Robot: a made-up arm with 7 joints. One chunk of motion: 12 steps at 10 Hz.
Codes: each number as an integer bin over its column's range. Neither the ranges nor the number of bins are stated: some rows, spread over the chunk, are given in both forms.
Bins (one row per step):
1: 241 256 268 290 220 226 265
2: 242 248 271 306 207 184 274
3: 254 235 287 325 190 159 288
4: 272 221 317 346 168 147 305
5: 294 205 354 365 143 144 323
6: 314 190 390 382 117 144 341
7: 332 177 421 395 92 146 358
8: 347 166 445 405 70 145 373
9: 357 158 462 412 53 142 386
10: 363 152 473 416 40 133 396
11: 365 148 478 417 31 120 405
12: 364 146 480 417 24 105 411
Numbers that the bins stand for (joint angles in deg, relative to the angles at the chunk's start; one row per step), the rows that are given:
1: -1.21 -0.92 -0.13 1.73 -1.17 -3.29 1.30
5: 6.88 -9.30 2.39 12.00 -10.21 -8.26 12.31
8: 14.97 -15.71 5.06 17.48 -18.78 -8.20 21.80
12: 17.56 -19.00 6.09 19.12 -24.18 -10.63 29.02
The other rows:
2: -1.06 -2.23 -0.05 3.92 -2.69 -5.84 3.01
3: 0.77 -4.37 0.42 6.52 -4.69 -7.35 5.67
4: 3.52 -6.67 1.31 9.40 -7.27 -8.08 8.90
6: 9.93 -11.77 3.45 14.33 -13.26 -8.26 15.73
7: 12.68 -13.90 4.36 16.11 -16.20 -8.14 18.96
9: 16.49 -17.03 5.56 18.44 -20.78 -8.39 24.27
10: 17.41 -18.01 5.88 18.99 -22.30 -8.93 26.17
11: 17.71 -18.67 6.03 19.12 -23.36 -9.72 27.88

